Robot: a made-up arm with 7 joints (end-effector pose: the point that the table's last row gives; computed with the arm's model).
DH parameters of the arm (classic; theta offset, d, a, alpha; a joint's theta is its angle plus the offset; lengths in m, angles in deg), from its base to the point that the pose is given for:
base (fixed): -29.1 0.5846 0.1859 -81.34
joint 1: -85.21 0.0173 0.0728 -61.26
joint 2: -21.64 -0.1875 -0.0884 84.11
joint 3: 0 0.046 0.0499 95.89
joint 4: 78.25 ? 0.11 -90
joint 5: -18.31 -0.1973 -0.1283 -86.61
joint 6: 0 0.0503 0.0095 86.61
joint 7: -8.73 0 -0.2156 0
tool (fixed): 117.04 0.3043 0 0
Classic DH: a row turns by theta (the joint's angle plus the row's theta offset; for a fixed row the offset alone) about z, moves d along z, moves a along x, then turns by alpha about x.
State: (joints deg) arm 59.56 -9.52 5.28 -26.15 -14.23 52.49 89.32
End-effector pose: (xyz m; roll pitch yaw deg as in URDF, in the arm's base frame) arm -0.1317 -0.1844 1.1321 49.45 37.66 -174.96
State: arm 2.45 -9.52 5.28 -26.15 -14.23 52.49 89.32
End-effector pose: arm -0.4371 0.0615 0.6969 140.15 65.82 -105.66
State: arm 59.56 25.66 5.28 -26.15 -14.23 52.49 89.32
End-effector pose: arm -0.0663 -0.2461 1.1603 28.26 21.21 149.09
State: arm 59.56 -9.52 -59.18 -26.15 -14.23 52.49 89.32
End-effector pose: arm -0.4272 -0.1548 0.7382 -89.11 76.09 37.99
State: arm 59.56 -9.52 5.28 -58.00 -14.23 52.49 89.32
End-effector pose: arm -0.0887 -0.2302 1.1430 32.23 23.66 151.49
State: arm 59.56 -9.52 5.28 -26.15 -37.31 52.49 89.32
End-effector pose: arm -0.1497 -0.2362 1.0799 24.65 50.97 174.48
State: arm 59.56 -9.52 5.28 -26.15 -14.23 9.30 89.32
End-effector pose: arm -0.2119 -0.2249 0.9165 104.01 50.86 -119.03
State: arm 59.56 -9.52 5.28 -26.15 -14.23 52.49 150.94
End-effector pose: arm 0.0480 -0.1590 1.2581 58.00 -13.82 -138.87
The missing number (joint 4, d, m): 0.2509
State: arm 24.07 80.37 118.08 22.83 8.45 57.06 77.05
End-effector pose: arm 0.3130 -0.3559 0.8287 -16.32 17.50 -148.92
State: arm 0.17 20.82 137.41 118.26 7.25 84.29 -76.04
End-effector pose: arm -0.1992 -0.0028 0.8143 -46.92 -5.42 122.44
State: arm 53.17 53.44 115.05 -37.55 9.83 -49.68 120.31
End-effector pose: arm 0.1890 -0.4468 0.7430 22.55 34.64 -97.00
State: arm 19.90 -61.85 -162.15 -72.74 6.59 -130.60 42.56
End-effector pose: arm 0.2831 -0.4217 1.0832 9.02 -19.21 -127.42
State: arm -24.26 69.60 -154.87 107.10 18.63 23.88 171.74
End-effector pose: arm 0.2809 -0.1276 0.7025 116.39 -5.54 2.78
